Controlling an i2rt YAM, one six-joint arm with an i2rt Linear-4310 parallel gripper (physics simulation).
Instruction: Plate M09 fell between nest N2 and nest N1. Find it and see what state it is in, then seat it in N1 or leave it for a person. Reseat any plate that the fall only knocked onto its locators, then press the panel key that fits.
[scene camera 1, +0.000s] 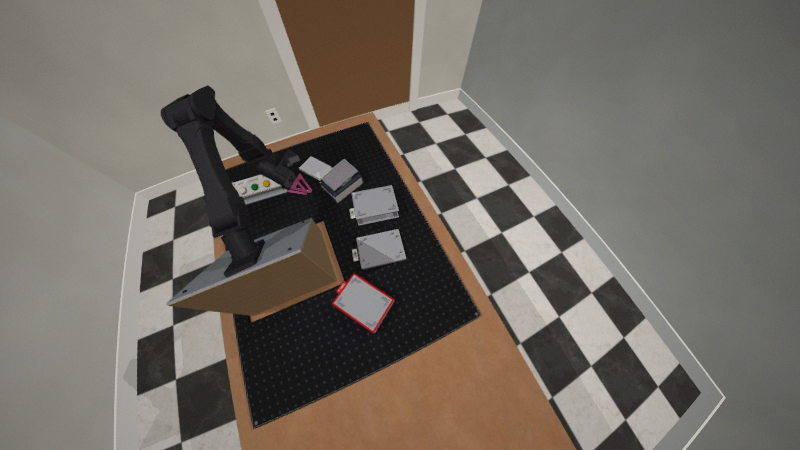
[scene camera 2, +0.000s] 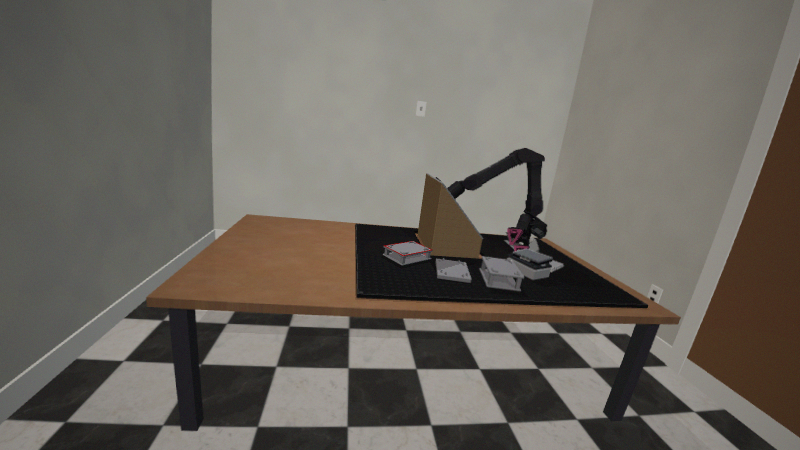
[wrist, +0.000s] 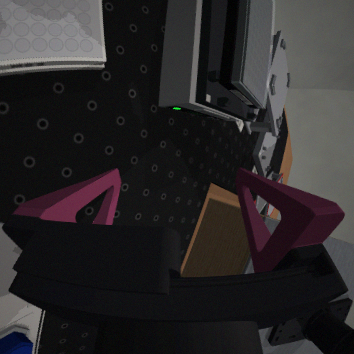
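Pixels of known places: gripper, between the fingertips: (scene camera 1: 309, 192) (scene camera 2: 513, 251) (wrist: 177, 174); arm's base, origin of its link: (scene camera 1: 248, 256) (scene camera 2: 447, 196) (wrist: 313, 319).
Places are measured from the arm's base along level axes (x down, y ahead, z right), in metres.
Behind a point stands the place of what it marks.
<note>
My gripper (scene camera 1: 300, 184) {x 0.190, y 0.205, z -0.268 m} (scene camera 2: 515, 238) {x 0.190, y 0.205, z -0.268 m} (wrist: 177, 174) {x 0.190, y 0.205, z -0.268 m} is open and empty above the mat, between the key panel and the grey device. The tall grey nest (scene camera 1: 374, 204) {x 0.172, y 0.403, z -0.067 m} (scene camera 2: 501, 268) {x 0.172, y 0.434, z -0.062 m} (wrist: 282, 80) {x 0.172, y 0.424, z -0.063 m} beside the device and a lower grey nest (scene camera 1: 381, 249) {x 0.212, y 0.341, z 0.091 m} (scene camera 2: 453, 269) {x 0.213, y 0.355, z 0.087 m} have bare-looking tops; their labels are unreadable. No plate shows in the gap between them in scene view 1. A clear-lidded plate (scene camera 1: 342, 172) {x 0.148, y 0.359, z -0.254 m} (scene camera 2: 532, 256) {x 0.149, y 0.366, z -0.239 m} (wrist: 256, 55) {x 0.149, y 0.308, z -0.261 m} lies on the device (wrist: 180, 60) {x 0.200, y 0.294, z -0.288 m}. The key panel (scene camera 1: 258, 193) {x 0.192, y 0.014, z -0.386 m} shows white, green and yellow keys; a blue key (wrist: 15, 345) shows at the wrist view's lower left.
A red-rimmed nest (scene camera 1: 363, 302) {x 0.188, y 0.200, z 0.226 m} (scene camera 2: 407, 249) {x 0.188, y 0.218, z 0.232 m} stands at the other end of the row. A pale tray with round wells (scene camera 1: 316, 166) {x 0.214, y 0.282, z -0.410 m} (wrist: 45, 30) {x 0.214, y 0.265, z -0.377 m} lies behind the device. The arm's wedge-shaped wooden base (scene camera 1: 285, 279) {x 0.042, y 0.056, z 0.091 m} (scene camera 2: 453, 232) {x 0.127, y 0.160, z 0.018 m} (wrist: 215, 240) {x 0.204, y 0.115, z -0.124 m} rises beside the nests on the black mat (scene camera 1: 313, 358) {x 0.228, y -0.021, z 0.291 m}.
</note>
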